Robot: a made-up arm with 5 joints.
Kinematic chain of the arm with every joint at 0, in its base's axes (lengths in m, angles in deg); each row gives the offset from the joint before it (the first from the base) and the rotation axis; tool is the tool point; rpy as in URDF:
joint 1: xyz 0.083 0 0.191 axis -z
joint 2: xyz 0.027 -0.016 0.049 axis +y
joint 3: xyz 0.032 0 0.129 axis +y
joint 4: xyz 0.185 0 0.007 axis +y
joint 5: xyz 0.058 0.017 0 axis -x
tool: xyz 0 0 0 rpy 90 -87.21 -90
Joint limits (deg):
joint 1: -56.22..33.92
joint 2: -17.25..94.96
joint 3: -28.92..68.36
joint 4: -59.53..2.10
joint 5: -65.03..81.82
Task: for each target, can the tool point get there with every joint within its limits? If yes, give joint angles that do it. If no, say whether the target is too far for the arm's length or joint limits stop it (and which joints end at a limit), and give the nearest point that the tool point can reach.
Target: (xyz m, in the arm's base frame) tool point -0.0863 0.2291 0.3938
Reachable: no: joint limits stop it (at a limit: joint 1, joint 2, joint 4) | nearest point 0.2119 0.1944 0.4314 | short by 0.303 m
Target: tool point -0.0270 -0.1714 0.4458
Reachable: no: joint limits stop it (at a limit: joint 1, joint 2, joint 3, joint 4) | nearest point 0.1887 -0.0699 0.5668 | short by 0.267 m
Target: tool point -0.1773 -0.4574 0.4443
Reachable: no: too far | nearest point 0.1887 -0.0699 0.5668 | short by 0.547 m
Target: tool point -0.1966 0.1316 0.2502
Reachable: no: joint limits stop it (at a limit: joint 2, joint 3, joint 4) | nearest point 0.0119 0.0335 0.1226 | short by 0.263 m
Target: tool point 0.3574 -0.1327 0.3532
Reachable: yes | joints 26.00 3.79 8.25 -30.51 -5.88
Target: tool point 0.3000 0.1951 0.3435
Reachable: yes | joints -41.76 -2.59 16.14 -23.25 62.96
